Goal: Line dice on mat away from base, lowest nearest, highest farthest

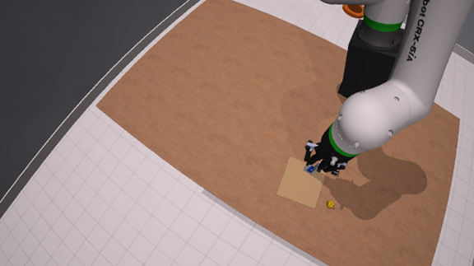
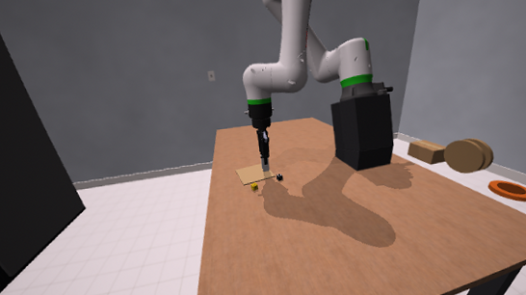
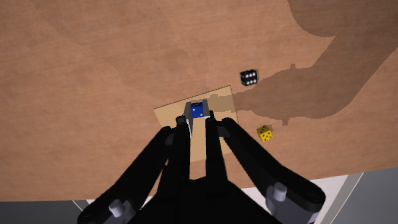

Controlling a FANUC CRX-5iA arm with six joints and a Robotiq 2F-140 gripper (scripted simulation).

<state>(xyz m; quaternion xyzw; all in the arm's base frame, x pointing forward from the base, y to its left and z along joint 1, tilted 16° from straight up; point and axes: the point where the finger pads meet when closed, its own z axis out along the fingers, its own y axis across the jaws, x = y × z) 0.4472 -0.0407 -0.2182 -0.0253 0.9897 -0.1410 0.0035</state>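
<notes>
Right now my hand is 20 mm above the blue die. The rest, counted from my hand: yellow die (120 mm to the left, 70 mm ahead, 30 mm below); then tan mat (50 mm ahead, 40 mm below); then black die (90 mm to the left, 40 mm behind, 30 mm below).
</notes>
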